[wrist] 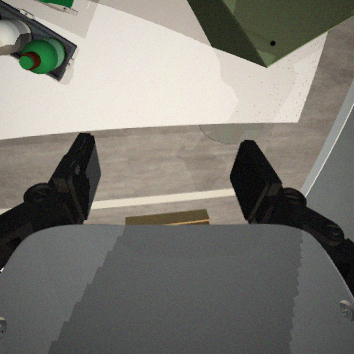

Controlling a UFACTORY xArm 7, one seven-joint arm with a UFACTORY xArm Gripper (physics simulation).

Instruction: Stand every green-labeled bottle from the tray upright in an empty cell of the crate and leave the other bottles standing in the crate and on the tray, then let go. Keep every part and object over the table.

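Note:
You'd see a green-labeled bottle [39, 56] here, and the gripper [167, 155] is in view as well.

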